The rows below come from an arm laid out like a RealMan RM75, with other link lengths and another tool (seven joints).
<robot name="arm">
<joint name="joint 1" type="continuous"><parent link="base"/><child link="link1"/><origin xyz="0.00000 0.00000 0.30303" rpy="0.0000 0.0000 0.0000"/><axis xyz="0 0 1"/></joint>
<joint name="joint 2" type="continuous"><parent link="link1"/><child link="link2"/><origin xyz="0.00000 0.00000 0.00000" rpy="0.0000 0.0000 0.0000"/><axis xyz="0 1 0"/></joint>
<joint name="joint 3" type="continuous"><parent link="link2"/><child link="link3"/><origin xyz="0.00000 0.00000 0.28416" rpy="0.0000 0.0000 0.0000"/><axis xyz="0 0 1"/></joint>
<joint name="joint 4" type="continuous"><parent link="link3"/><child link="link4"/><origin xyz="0.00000 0.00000 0.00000" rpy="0.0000 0.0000 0.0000"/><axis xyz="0 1 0"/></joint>
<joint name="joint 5" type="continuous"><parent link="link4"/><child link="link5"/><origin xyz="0.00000 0.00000 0.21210" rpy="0.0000 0.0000 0.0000"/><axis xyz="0 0 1"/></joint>
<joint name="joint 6" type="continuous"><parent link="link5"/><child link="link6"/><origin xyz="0.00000 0.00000 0.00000" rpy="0.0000 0.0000 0.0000"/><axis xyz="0 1 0"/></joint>
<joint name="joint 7" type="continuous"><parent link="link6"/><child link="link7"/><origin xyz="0.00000 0.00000 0.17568" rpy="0.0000 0.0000 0.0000"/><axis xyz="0 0 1"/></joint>
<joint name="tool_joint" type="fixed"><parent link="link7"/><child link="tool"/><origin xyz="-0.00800 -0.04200 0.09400" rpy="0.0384 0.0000 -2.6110"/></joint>
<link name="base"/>
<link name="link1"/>
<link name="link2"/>
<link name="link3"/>
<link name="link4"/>
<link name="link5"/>
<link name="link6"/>
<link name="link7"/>
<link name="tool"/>
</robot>
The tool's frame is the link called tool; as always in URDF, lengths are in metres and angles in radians. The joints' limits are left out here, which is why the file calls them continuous.
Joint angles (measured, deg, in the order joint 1, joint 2, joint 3, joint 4, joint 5, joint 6, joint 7), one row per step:
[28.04 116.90 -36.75 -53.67 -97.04 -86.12 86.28]
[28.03 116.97 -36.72 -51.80 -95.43 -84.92 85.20]
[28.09 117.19 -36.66 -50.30 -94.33 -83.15 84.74]
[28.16 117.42 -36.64 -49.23 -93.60 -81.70 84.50]
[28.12 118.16 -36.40 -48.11 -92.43 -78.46 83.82]
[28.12 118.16 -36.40 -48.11 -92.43 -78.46 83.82]
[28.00 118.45 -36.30 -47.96 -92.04 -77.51 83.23]
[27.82 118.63 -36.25 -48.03 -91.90 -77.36 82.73]
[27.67 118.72 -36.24 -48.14 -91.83 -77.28 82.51]
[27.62 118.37 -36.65 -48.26 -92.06 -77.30 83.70]
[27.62 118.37 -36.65 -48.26 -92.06 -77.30 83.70]
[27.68 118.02 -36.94 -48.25 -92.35 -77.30 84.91]
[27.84 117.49 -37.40 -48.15 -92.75 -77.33 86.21]
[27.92 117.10 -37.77 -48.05 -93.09 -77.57 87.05]
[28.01 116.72 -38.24 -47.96 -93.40 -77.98 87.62]
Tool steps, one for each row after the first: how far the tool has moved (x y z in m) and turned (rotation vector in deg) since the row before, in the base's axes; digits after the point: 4 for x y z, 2 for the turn. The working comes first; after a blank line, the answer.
Tool pose at each row, in the base's axes (x y z in m, rotation vector in deg; the steps are taken from these numbers as rounded here):
[0.2088 0.4918 0.0990 -55.24 -116.75 -25.08]
[0.2119 0.4951 0.0999 -55.52 -114.59 -25.57]
[0.2172 0.5000 0.1003 -56.59 -112.34 -26.54]
[0.2215 0.5038 0.0998 -57.57 -110.63 -27.29]
[0.2311 0.5115 0.1014 -59.04 -107.51 -29.90]
[0.2311 0.5115 0.1014 -59.04 -107.51 -29.90]
[0.2340 0.5132 0.1025 -59.09 -106.77 -31.00]
[0.2350 0.5127 0.1027 -58.83 -106.71 -31.44]
[0.2357 0.5123 0.1031 -58.72 -106.68 -31.72]
[0.2369 0.5123 0.1027 -59.64 -106.73 -31.18]
[0.2369 0.5123 0.1027 -59.64 -106.73 -31.18]
[0.2380 0.5127 0.1022 -60.65 -106.68 -30.62]
[0.2389 0.5134 0.1013 -61.72 -106.92 -29.95]
[0.2392 0.5130 0.0999 -62.42 -107.31 -29.28]
[0.2383 0.5122 0.0978 -62.81 -108.02 -28.50]

[0.0031 0.0033 0.0009 1.00 1.61 -0.79]
[0.0053 0.0049 0.0004 0.95 1.38 -1.55]
[0.0043 0.0038 -0.0005 0.65 1.01 -1.31]
[0.0096 0.0077 0.0016 2.01 1.28 -2.69]
[0.0000 0.0000 0.0000 0.00 0.00 0.00]
[0.0029 0.0017 0.0011 0.89 0.09 -0.63]
[0.0010 -0.0005 0.0002 0.39 -0.14 -0.01]
[0.0007 -0.0004 0.0004 0.22 -0.10 -0.05]
[0.0012 0.0000 -0.0004 -0.78 0.15 -0.40]
[0.0000 0.0000 0.0000 0.00 0.00 0.00]
[0.0011 0.0004 -0.0005 -0.79 0.23 -0.48]
[0.0009 0.0007 -0.0009 -1.01 0.03 -0.41]
[0.0003 -0.0004 -0.0014 -0.88 -0.06 -0.13]
[-0.0009 -0.0008 -0.0021 -0.92 -0.24 0.20]

